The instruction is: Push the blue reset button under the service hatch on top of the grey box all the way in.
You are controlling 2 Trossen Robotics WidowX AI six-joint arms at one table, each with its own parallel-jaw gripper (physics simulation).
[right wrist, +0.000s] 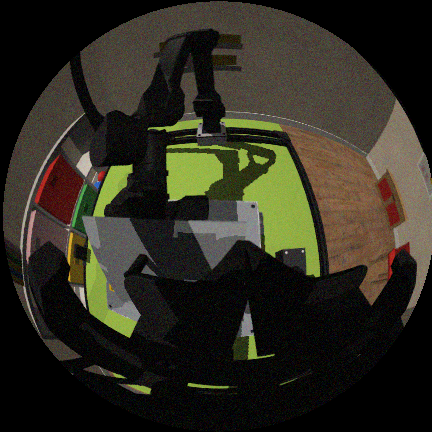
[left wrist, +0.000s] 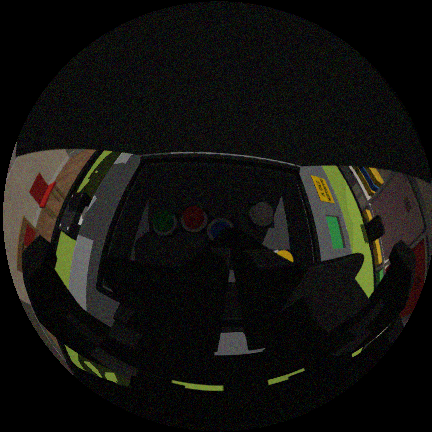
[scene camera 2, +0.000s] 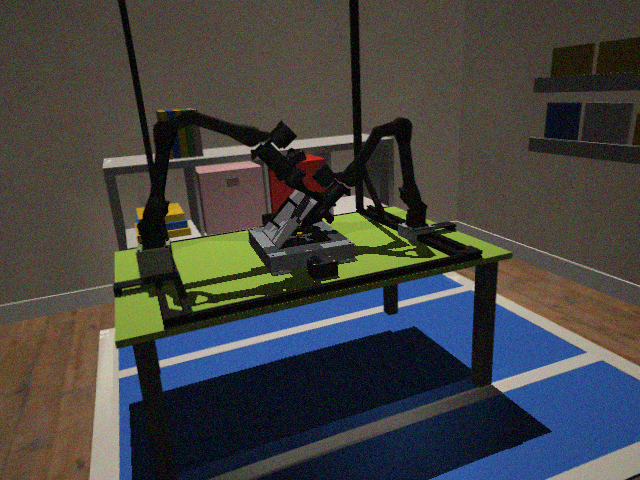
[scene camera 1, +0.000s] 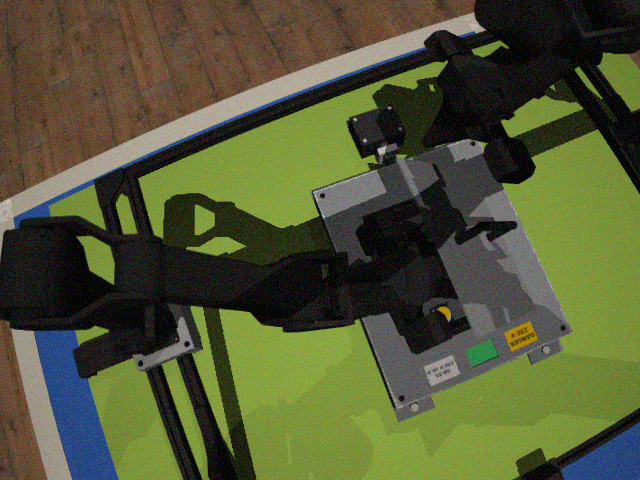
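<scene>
The grey box (scene camera 1: pixel 409 376) (scene camera 2: pixel 304 254) stands on the green table. Its service hatch (scene camera 1: pixel 485 200) (scene camera 2: pixel 291 214) (right wrist: pixel 132 238) is tilted up. My right gripper (right wrist: pixel 241 245) is shut and empty, with its fingertips against the raised hatch. In the left wrist view the open recess shows a green button (left wrist: pixel 163 222), a red button (left wrist: pixel 193 217), the blue button (left wrist: pixel 219 228) and a grey knob (left wrist: pixel 261 213). My left gripper (left wrist: pixel 230 233) (scene camera 1: pixel 428 316) is shut and empty, inside the recess, with its tips just right of the blue button and partly covering it.
A green indicator patch (scene camera 1: pixel 481 352) (left wrist: pixel 334 238) and a yellow danger label (scene camera 1: pixel 520 335) (left wrist: pixel 322 189) sit on the box top. A small black block (scene camera 1: pixel 376 130) (scene camera 2: pixel 323 268) stands beside the box. Black rails (scene camera 1: pixel 190 419) run along the table edges. Shelves stand behind.
</scene>
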